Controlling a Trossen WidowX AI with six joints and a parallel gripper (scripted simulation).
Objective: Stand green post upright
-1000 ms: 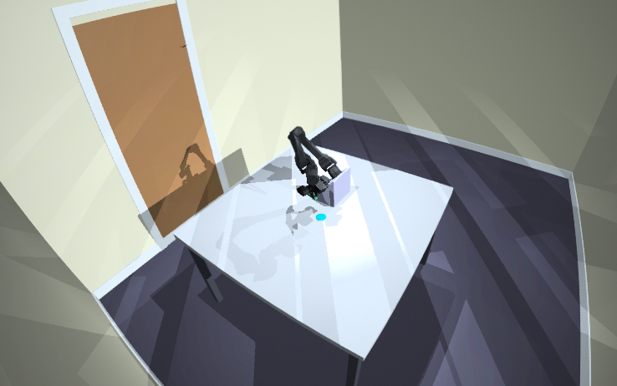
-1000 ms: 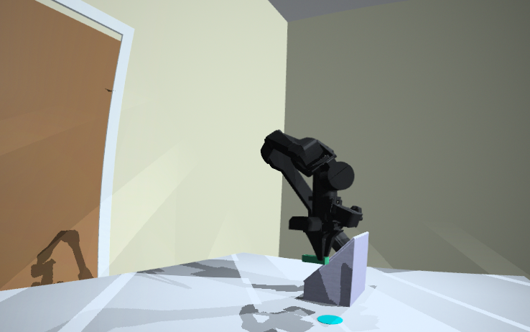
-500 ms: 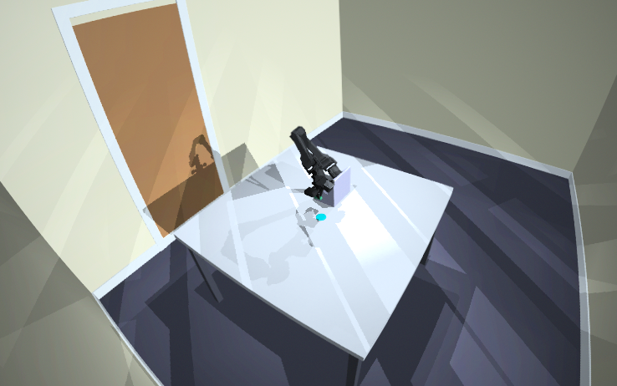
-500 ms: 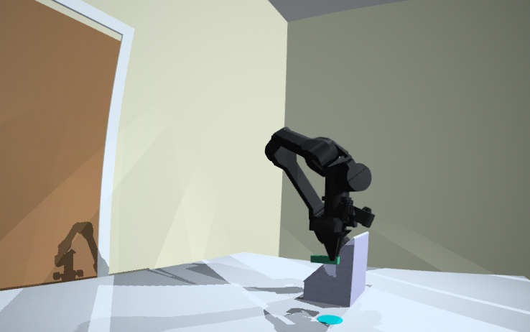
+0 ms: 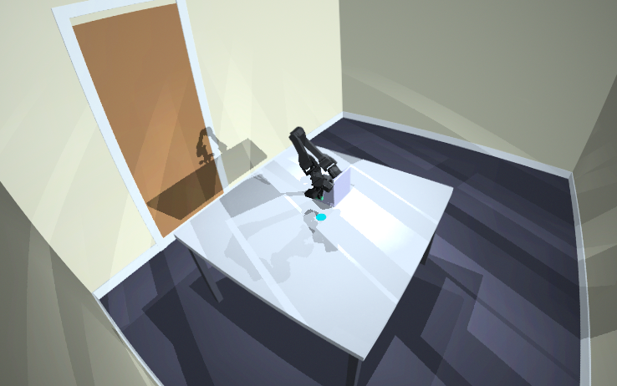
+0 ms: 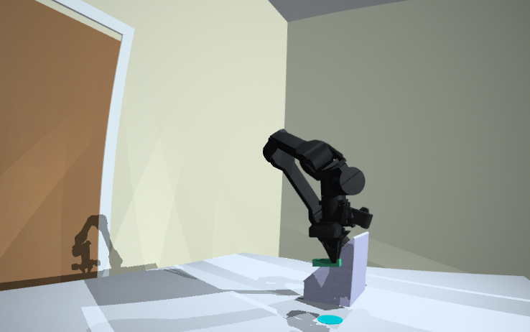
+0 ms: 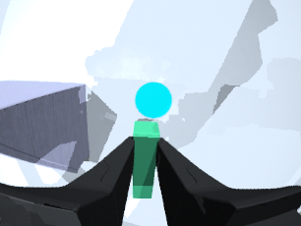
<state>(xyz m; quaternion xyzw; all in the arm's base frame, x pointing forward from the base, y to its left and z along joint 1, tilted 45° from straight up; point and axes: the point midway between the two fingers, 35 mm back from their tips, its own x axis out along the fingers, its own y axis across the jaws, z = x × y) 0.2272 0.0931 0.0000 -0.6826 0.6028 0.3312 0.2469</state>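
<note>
My gripper tip is now 1 cm short of the cyan circle and 14 cm above it. The rest, counted from my gripper tip: green post: 2 cm to the right.
</note>
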